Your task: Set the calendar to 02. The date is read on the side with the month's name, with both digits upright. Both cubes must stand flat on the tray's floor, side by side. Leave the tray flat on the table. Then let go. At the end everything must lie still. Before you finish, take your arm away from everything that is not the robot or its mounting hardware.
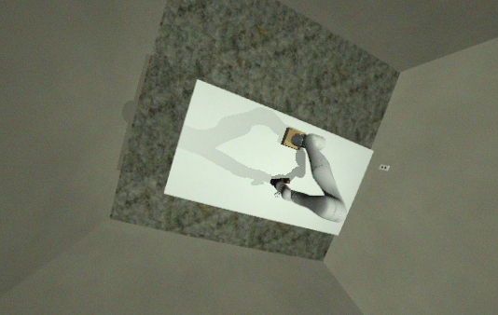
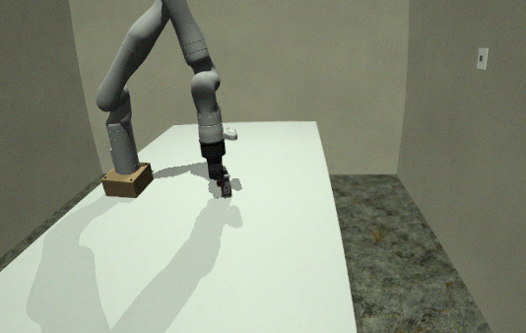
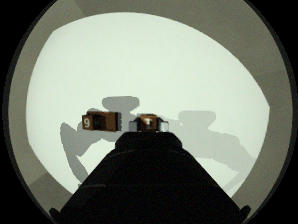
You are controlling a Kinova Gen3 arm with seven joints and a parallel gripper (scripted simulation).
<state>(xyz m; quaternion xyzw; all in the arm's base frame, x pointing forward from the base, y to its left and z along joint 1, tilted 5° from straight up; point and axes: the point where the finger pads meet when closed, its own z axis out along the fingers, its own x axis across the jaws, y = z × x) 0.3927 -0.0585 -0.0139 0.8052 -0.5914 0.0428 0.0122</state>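
Now: hand 1 cm above the brown calendar cube. The rest, counted from my hand: brown tray 4 cm behind, 11 cm to the left, 2 cm below.
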